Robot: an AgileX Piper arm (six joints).
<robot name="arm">
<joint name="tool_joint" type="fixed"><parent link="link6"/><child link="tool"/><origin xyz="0 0 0"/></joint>
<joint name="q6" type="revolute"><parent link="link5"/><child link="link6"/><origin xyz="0 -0.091 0" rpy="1.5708 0 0"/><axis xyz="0 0 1"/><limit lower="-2.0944" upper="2.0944"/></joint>
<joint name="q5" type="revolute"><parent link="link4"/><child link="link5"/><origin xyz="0 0 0" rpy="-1.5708 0 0"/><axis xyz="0 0 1"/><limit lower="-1.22" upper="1.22"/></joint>
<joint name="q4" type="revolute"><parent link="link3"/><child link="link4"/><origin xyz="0.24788 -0.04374 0" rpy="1.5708 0 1.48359"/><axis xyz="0 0 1"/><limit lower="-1.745" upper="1.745"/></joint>
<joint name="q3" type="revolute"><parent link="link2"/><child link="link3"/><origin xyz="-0.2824 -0.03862 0"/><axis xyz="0 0 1"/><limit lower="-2.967" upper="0"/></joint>
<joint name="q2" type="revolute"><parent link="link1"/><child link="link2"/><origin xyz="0 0 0" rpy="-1.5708 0 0"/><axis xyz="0 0 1"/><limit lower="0" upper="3.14"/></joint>
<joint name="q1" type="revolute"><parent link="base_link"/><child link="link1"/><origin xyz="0 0 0.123"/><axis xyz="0 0 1"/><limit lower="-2.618" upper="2.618"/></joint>
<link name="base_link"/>
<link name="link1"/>
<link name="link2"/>
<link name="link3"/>
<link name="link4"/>
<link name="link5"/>
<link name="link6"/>
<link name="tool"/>
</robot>
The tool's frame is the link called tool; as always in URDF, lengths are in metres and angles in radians.
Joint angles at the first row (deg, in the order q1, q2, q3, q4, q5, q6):
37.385 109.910 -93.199 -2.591 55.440 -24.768
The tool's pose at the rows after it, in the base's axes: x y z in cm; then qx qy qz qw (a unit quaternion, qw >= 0):
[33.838 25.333 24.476 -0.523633 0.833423 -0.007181 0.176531]
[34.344 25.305 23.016 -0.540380 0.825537 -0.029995 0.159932]
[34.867 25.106 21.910 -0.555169 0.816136 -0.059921 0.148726]
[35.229 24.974 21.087 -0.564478 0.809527 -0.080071 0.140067]
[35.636 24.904 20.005 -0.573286 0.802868 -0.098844 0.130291]
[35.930 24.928 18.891 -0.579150 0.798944 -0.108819 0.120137]
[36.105 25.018 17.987 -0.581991 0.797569 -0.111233 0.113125]
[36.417 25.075 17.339 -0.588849 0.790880 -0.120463 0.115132]
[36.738 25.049 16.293 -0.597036 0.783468 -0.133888 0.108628]
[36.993 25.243 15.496 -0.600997 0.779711 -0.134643 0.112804]
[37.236 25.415 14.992 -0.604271 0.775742 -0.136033 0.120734]
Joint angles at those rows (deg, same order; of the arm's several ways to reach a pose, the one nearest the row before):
37.386 112.265 -93.198 -3.178 55.782 -25.575
37.386 114.260 -93.200 -5.683 55.919 -26.590
37.386 115.820 -93.199 -9.331 55.918 -26.946
37.385 116.993 -93.201 -11.840 55.919 -27.057
37.386 118.525 -93.200 -14.247 55.679 -27.056
37.385 120.056 -93.200 -15.548 55.409 -27.057
37.385 121.270 -93.201 -15.902 55.029 -27.057
37.385 122.219 -93.202 -17.305 53.906 -27.188
37.385 123.682 -93.199 -19.227 53.303 -27.187
37.385 124.783 -93.200 -19.665 51.717 -27.187
37.385 125.512 -93.198 -20.238 50.080 -27.095

